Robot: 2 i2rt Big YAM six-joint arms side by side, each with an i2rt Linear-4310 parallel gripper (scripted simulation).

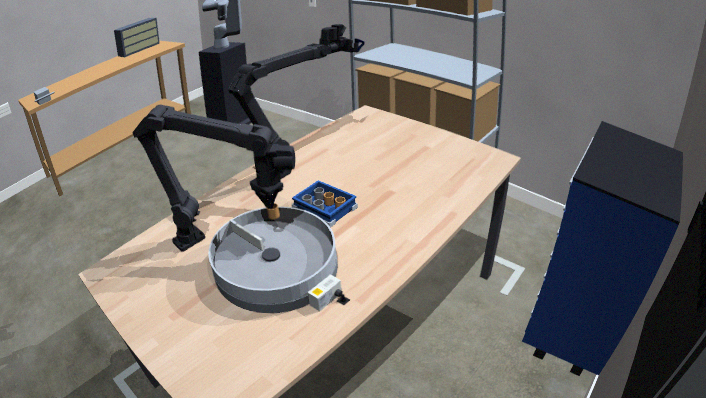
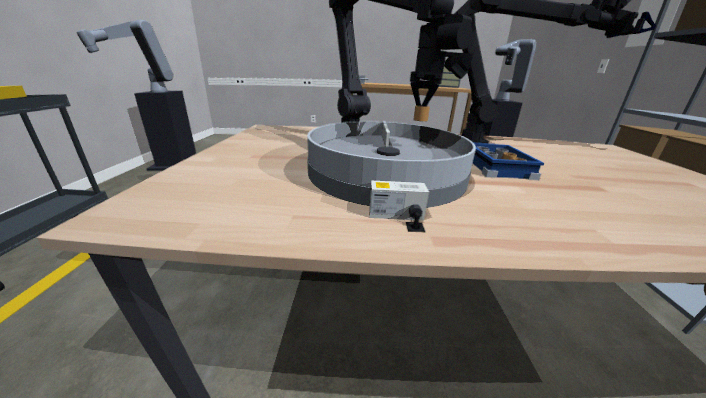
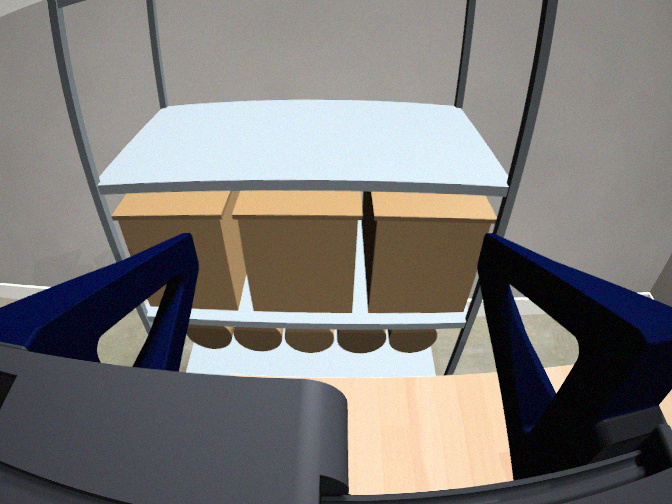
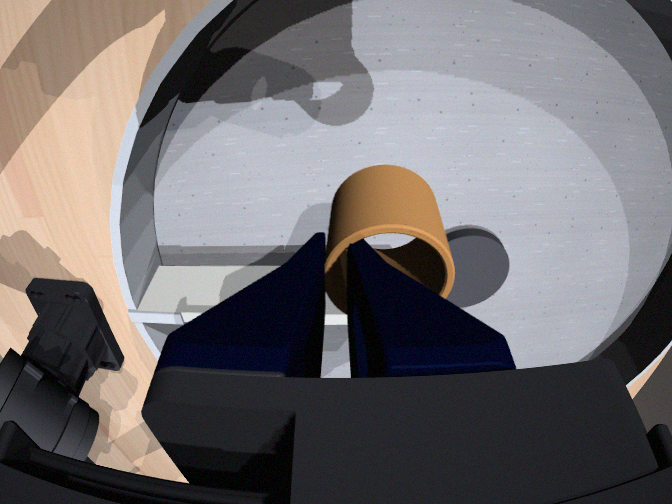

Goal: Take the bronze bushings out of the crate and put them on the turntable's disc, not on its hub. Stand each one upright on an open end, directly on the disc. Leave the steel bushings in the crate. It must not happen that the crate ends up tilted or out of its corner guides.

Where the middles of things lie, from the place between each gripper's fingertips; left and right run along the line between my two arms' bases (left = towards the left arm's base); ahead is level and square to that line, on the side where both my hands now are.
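My right hand is 14 cm above the blue crate [image 2: 507,168], 27 cm to the right of it and 2 cm short of it. Turntable disc [image 1: 302,249], measured from my right hand: 11 cm below, 10 cm to the right, 7 cm ahead.
My left hand [image 2: 642,29] is 450 mm above the blue crate, 260 mm short of it and 630 mm to the left of it. Turntable disc, measured from my left hand: 420 mm below, 310 mm ahead, 990 mm to the right.
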